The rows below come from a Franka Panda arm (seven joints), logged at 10 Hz.
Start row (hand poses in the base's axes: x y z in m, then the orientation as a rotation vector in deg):
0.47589, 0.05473, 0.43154, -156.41, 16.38, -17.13
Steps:
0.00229, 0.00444, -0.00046, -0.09, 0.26, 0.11
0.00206, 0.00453, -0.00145, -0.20, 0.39, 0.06
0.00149, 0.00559, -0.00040, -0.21, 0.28, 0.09
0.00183, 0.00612, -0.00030, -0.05, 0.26, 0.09
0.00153, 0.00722, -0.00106, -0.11, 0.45, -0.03
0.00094, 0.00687, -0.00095, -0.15, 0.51, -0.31
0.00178, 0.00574, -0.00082, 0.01, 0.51, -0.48
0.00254, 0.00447, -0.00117, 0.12, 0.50, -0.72
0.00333, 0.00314, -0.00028, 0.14, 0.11, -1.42
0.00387, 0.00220, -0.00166, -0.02, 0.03, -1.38
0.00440, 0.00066, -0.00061, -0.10, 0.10, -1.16
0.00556, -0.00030, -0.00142, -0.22, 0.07, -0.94
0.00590, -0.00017, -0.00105, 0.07, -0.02, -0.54
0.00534, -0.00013, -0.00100, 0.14, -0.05, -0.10
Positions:
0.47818, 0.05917, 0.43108, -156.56, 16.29, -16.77
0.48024, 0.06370, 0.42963, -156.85, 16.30, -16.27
0.48173, 0.06929, 0.42923, -157.12, 16.24, -15.91
0.48356, 0.07541, 0.42893, -157.23, 16.18, -15.54
0.48509, 0.08263, 0.42787, -157.43, 16.33, -14.96
0.48603, 0.08950, 0.42692, -157.66, 16.89, -14.38
0.48781, 0.09524, 0.42610, -157.71, 17.69, -13.80
0.49035, 0.09971, 0.42493, -157.62, 18.82, -13.28
0.49368, 0.10285, 0.42465, -157.35, 20.82, -13.46
0.49755, 0.10505, 0.42299, -157.20, 22.73, -13.78
0.50195, 0.10571, 0.42238, -157.16, 24.36, -13.97
0.50751, 0.10541, 0.42096, -157.25, 25.68, -14.18
0.51341, 0.10524, 0.41991, -157.09, 26.42, -14.32
0.51875, 0.10511, 0.41891, -156.92, 26.55, -14.37

